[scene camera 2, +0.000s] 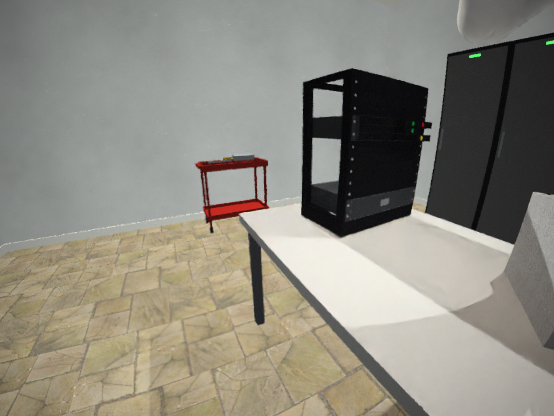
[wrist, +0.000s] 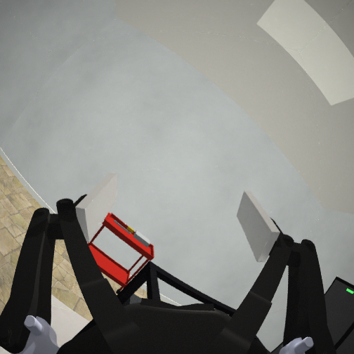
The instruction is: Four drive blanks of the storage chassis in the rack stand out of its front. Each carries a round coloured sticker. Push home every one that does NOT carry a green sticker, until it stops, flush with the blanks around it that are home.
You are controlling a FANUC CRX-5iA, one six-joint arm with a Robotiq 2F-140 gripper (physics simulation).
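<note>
The black rack [scene camera 2: 385, 170] [wrist: 192, 289] stands on the table in the scene view; part of its top frame shows low in the wrist view. The storage chassis [scene camera 2: 380, 128] sits in its upper half. At its right end, a blank with a red sticker [scene camera 2: 423, 125] and, lower, a blank with a yellow sticker [scene camera 2: 421, 138] stick out past the rack's edge. Two green stickers [scene camera 2: 413, 123] [scene camera 2: 412, 130] show one above the other to their left; how far their blanks stand out is hard to tell. My gripper [wrist: 179, 195] is open and empty; its fingers do not show in the scene view.
The white table [scene camera 2: 310, 265] bears the rack. A grey block-like body [scene camera 2: 535, 270] is at the right edge. A pale rounded arm part [scene camera 2: 492, 17] hangs at top right. Dark cabinets [scene camera 2: 470, 135] [wrist: 340, 310] stand behind. A red cart [scene camera 2: 235, 164] [wrist: 107, 262] stands by the wall.
</note>
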